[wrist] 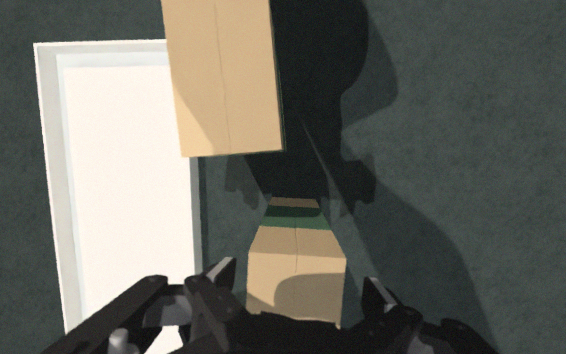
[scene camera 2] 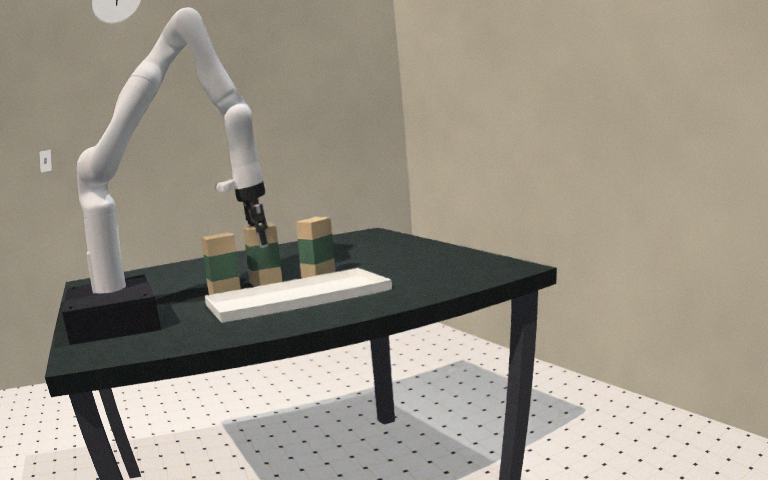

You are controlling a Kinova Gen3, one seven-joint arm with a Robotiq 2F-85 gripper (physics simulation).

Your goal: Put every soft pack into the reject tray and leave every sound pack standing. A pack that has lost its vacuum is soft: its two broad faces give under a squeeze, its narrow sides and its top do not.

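Seen in the pictures: gripper, fingertip midpoint: [wrist: 297, 281] [scene camera 2: 260, 242]; arm's base at its link origin: [scene camera 2: 109, 288].
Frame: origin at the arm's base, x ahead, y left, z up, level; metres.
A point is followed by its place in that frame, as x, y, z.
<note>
Three tan packs with green bands stand upright in a row behind the white reject tray [scene camera 2: 305, 304] @[0.465, -0.106, -0.067] [wrist: 46, 130] @[0.354, -0.119, -0.052]: the left pack [scene camera 2: 221, 266] @[0.309, 0.068, -0.001] [wrist: 225, 75] @[0.312, 0.095, 0.067], the middle pack [scene camera 2: 264, 258] @[0.428, 0.119, -0.007] [wrist: 295, 287] @[0.407, 0.141, 0.067] and the right pack [scene camera 2: 316, 249] @[0.555, 0.094, 0.002]. My gripper [scene camera 2: 262, 242] @[0.426, 0.146, 0.028] [wrist: 297, 281] @[0.426, 0.146, 0.028] is open and straddles the upper part of the middle pack, one finger on the tray side and one on the far side, level with its two broad faces. In the wrist view a gap shows between the pack and each fingertip. The pack's near end is hidden by the gripper body. The tray's visible inside holds no pack.
The dark table [scene camera 2: 453, 271] @[0.848, -0.025, -0.073] carries the black base block [scene camera 2: 110, 314] @[0.012, -0.150, -0.022] at the left. The left pack stands close to the middle one, with its top near the tray's edge in the wrist view. The right pack stands further off, beyond a wider gap.
</note>
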